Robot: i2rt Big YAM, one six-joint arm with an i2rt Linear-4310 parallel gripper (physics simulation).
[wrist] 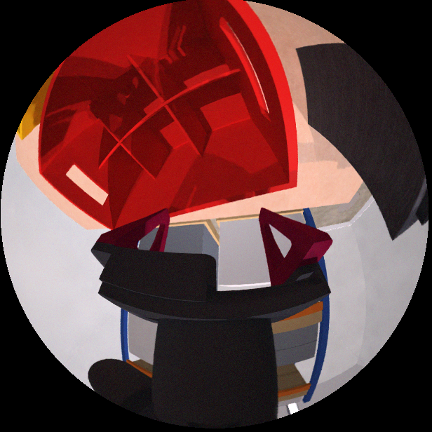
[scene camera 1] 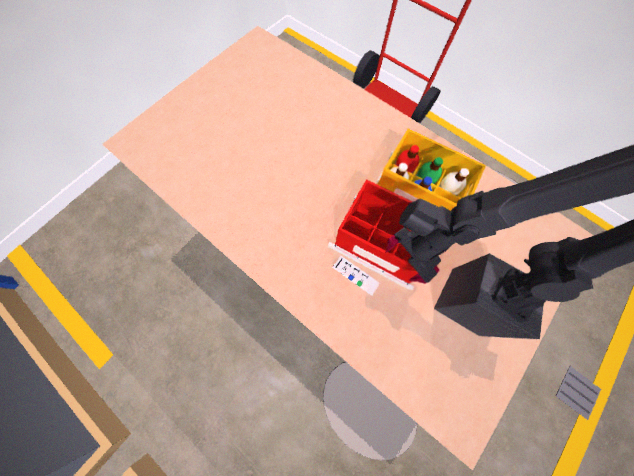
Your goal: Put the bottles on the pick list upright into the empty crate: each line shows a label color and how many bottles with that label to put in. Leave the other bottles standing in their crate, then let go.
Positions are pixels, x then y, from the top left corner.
Labels:
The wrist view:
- my gripper: 213, 212
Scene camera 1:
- my gripper: 398, 265
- pick list: 346, 268

